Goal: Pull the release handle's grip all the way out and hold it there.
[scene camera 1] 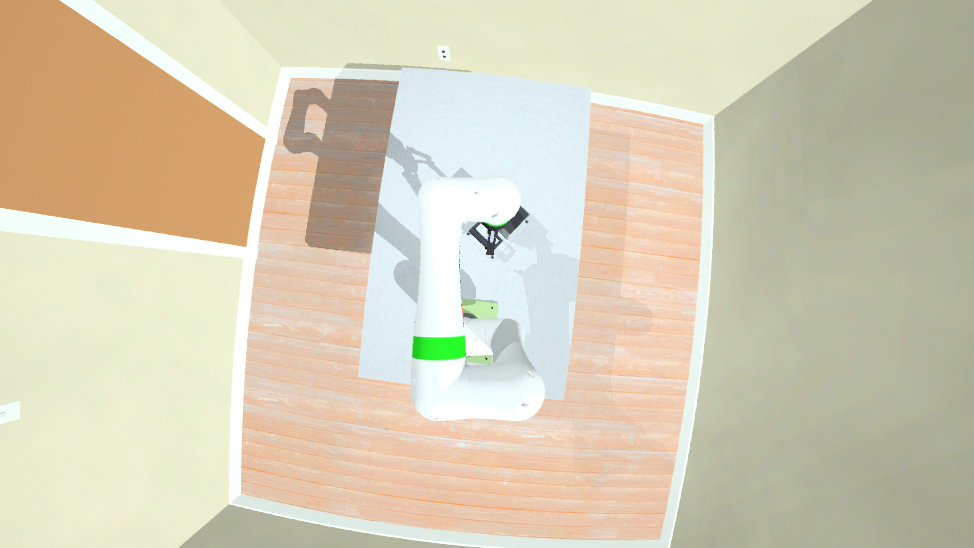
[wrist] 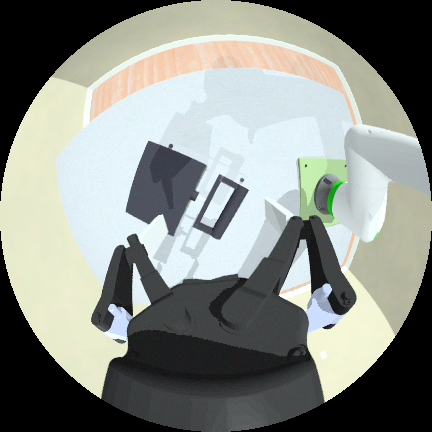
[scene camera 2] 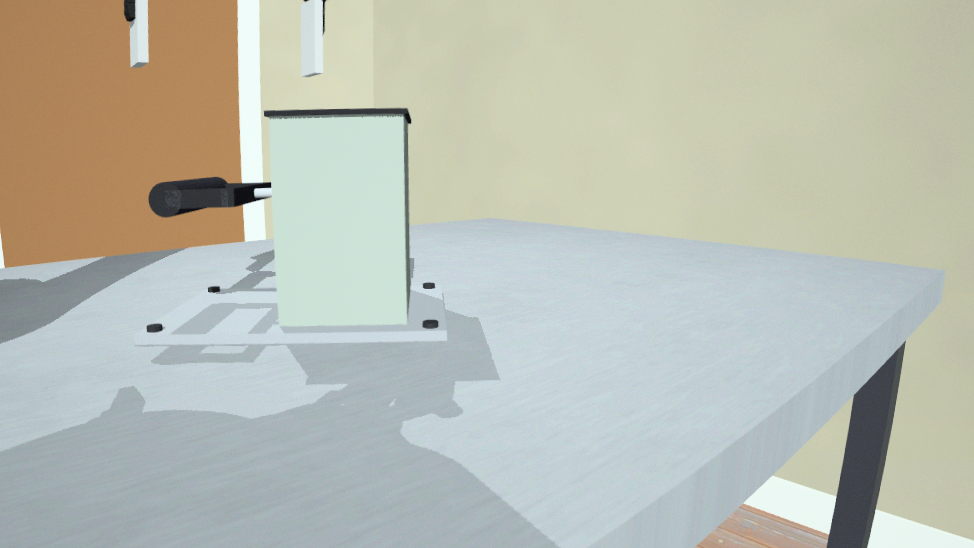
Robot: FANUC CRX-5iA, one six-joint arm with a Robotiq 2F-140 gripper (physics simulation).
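The release handle's dark grip [scene camera 1: 480,239] [scene camera 2: 194,196] [wrist: 234,212] is a rectangular loop with a thick outer bar. It sticks out level from the side of a pale green box [scene camera 2: 340,218] with a dark lid [scene camera 1: 521,219] [wrist: 165,185]. A short light rod [scene camera 2: 262,192] shows between grip and box. My gripper [scene camera 2: 226,69] [wrist: 213,215] is wide open and empty. In the scene camera 2 view its two light fingertips hang above the height of the lid, apart from grip and box. In the scene camera 1 view the arm hides part of the gripper and box.
The box stands on a light base plate [scene camera 2: 360,336] with dark bolts, on the grey table [scene camera 1: 504,122] [scene camera 2: 613,306] [wrist: 105,135]. The arm's green mounting plate [scene camera 1: 482,308] [wrist: 307,175] lies at the arm's base. A wall stands beyond the table's far end.
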